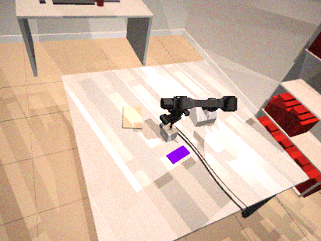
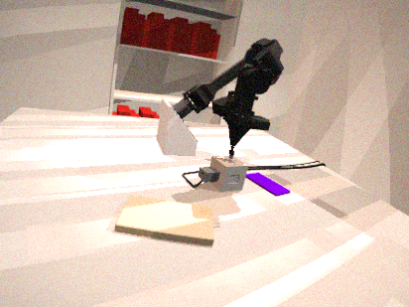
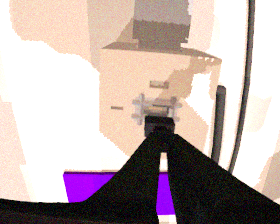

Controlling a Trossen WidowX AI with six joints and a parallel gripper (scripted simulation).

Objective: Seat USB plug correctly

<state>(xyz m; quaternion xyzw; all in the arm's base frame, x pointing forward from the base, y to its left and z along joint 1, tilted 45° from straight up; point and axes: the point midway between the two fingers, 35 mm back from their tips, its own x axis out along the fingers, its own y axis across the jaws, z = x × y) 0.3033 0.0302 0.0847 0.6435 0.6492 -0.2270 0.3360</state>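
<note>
The USB plug lies 2 cm below my gripper tip. Also, from my gripper tip: purple card 15 cm to the left, 12 cm below; tan board 21 cm to the right, 17 cm ahead, 11 cm below; USB socket 5 cm below.
</note>
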